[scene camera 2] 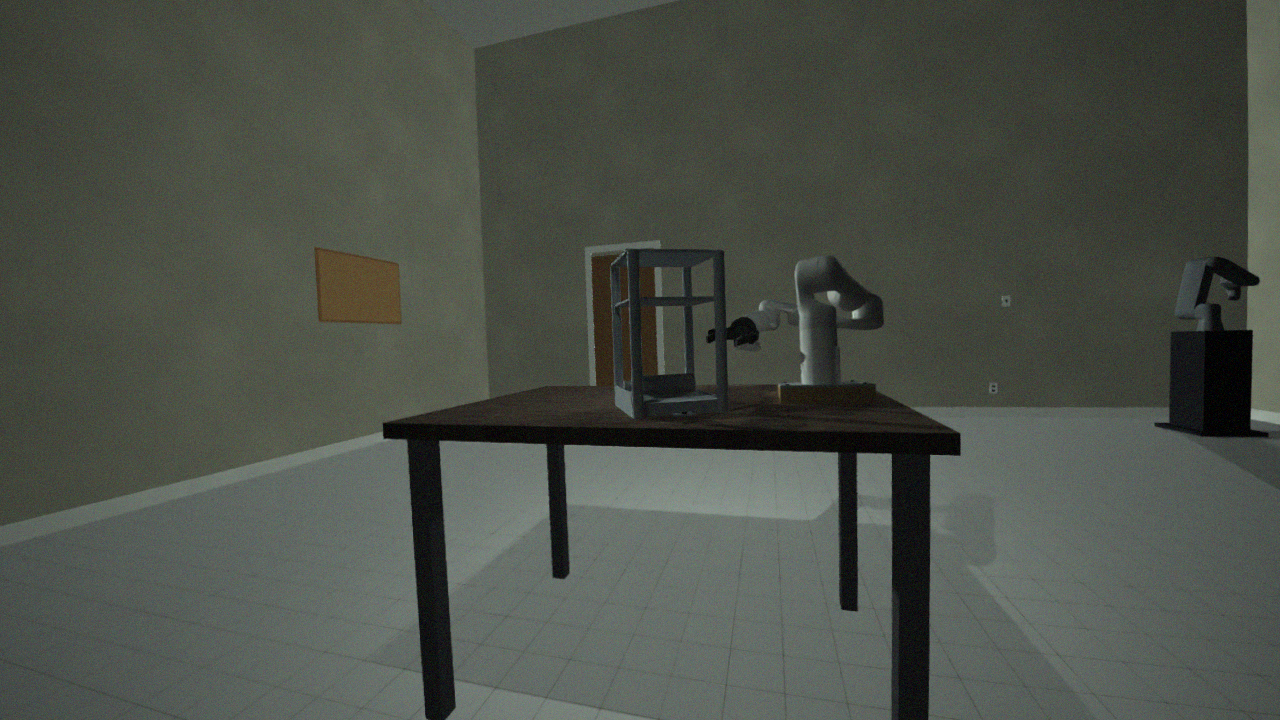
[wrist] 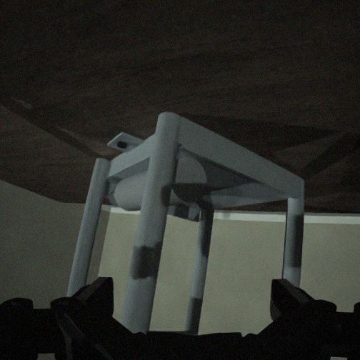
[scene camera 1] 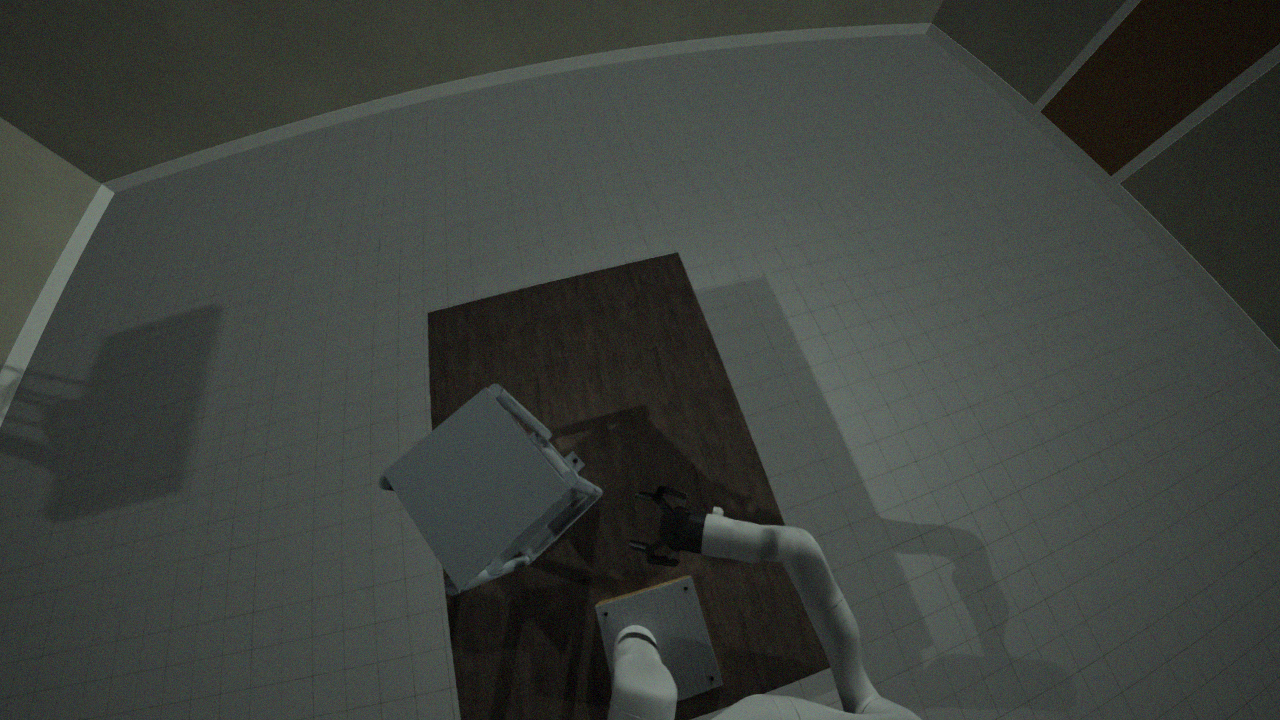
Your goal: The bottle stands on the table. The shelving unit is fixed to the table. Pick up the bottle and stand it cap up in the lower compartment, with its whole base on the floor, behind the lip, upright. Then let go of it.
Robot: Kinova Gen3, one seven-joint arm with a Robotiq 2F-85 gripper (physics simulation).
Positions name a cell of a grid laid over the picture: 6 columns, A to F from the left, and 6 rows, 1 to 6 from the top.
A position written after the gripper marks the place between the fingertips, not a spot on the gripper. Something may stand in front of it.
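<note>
Gripper (scene camera 1: C5), (scene camera 2: D3), (wrist: D5). Grey shelving unit (scene camera 1: C5), (scene camera 2: C4). Pale grey bottle (scene camera 2: D4).
</note>
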